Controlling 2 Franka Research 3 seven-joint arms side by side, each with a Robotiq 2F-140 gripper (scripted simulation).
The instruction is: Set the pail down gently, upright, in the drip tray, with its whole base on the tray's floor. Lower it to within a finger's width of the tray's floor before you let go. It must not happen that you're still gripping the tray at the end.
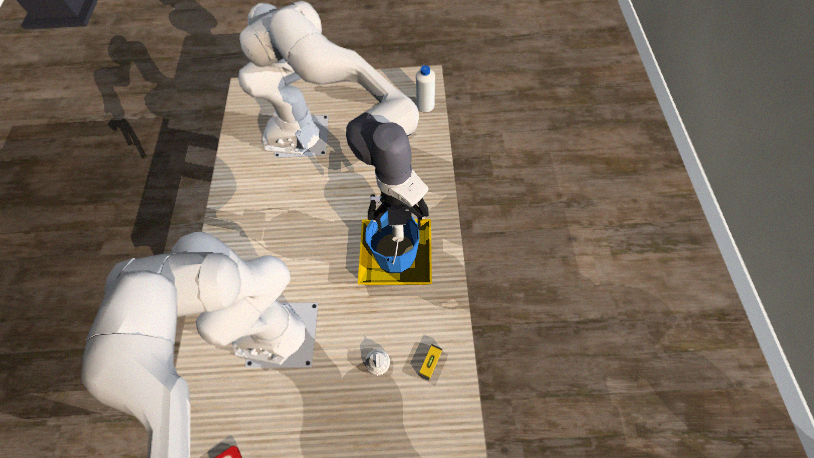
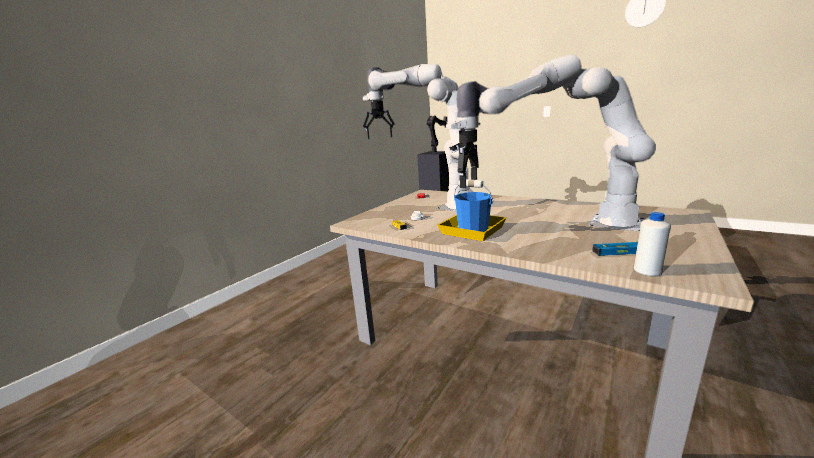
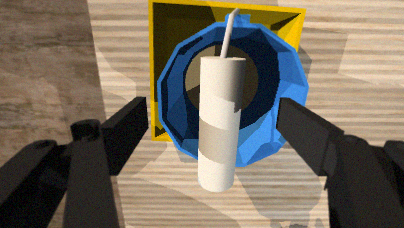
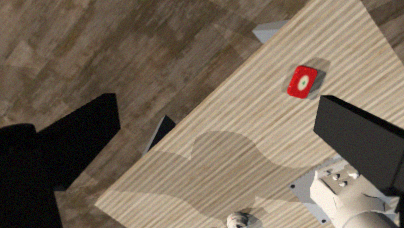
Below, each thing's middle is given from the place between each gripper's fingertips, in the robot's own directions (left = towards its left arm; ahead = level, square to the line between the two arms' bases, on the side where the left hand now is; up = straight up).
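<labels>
Starting from my left hand [image 1: 399, 226], I see the white handle grip [image 3: 221, 78] 10 mm to the left of it, 10 mm behind it and 40 mm below it. The blue pail [image 2: 473, 209] is 10 mm to the left of that same left hand, 20 mm behind it and 100 mm below it. Then there is the white bottle [image 2: 654, 232], which is 670 mm to the left of my left hand and 110 mm ahead of it, and 150 mm below it. The yellow drip tray [image 1: 370, 273] is 10 mm to the left of my left hand, 20 mm behind it and 230 mm below it.
From my right hand, the white handle grip is 81 cm to the left, 37 cm ahead and 21 cm below. The blue pail is likewise 81 cm to the left of my right hand, while being 36 cm ahead of it and 27 cm below it. As for the yellow drip tray, it is 80 cm to the left of my right hand, 36 cm ahead of it and 40 cm below it.
</labels>
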